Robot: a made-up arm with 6 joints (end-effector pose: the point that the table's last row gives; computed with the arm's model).
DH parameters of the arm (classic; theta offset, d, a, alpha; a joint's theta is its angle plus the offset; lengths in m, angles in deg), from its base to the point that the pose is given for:
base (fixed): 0 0.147 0 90
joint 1: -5.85 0 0.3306 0
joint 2: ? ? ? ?
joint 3: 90 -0.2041 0.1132 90
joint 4: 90 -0.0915 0.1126 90
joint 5: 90 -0.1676 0.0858 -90
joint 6: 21.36 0 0.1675 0
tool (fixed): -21.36 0.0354 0 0
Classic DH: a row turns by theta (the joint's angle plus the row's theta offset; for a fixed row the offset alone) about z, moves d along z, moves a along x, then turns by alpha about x.
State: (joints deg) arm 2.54 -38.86 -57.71 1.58 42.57 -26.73
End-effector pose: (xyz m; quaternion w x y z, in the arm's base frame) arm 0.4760 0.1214 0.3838 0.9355 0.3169 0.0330 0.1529
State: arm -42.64 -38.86 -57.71 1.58 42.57 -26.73
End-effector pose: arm 0.5035 0.1214 -0.0238 0.8510 0.3513 0.3899 0.0194
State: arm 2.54 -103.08 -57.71 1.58 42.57 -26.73
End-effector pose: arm 0.6239 0.1214 0.1078 0.7748 0.3496 0.5252 -0.0389
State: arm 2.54 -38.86 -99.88 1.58 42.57 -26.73
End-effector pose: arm 0.4318 0.1056 0.4163 0.7610 0.4854 0.0901 0.4208
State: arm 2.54 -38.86 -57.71 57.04 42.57 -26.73
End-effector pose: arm 0.6200 0.0478 0.3832 0.7741 0.5328 0.3200 -0.1204
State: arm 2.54 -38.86 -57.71 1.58 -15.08 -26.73
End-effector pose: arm 0.3756 0.2017 0.1741 0.8741 0.0089 0.3986 0.2775
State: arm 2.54 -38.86 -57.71 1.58 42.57 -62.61
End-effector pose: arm 0.5092 0.0457 0.3219 0.9371 0.2913 0.1290 -0.1427
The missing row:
joint 2: 5.85 -0.0423 -0.0409 90
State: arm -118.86 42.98 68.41 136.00 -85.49 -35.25
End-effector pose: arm 0.3415 0.0924 0.0229 0.4939 0.6780 0.4477 -0.3097
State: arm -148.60 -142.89 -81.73 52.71 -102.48 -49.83
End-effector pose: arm -0.4563 -0.0327 -0.2243 0.6712 -0.7066 0.1964 0.1080
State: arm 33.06 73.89 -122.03 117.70 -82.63 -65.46
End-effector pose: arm -0.0415 -0.0572 0.0459 0.5418 -0.7756 0.3087 0.0981
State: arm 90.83 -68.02 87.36 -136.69 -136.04 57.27
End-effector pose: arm -0.5342 0.1713 0.3881 0.0025 -0.3877 -0.4446 0.8075
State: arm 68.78 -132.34 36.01 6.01 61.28 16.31
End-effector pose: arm 0.4574 0.1701 0.5602 0.9668 -0.2476 0.0382 -0.0505
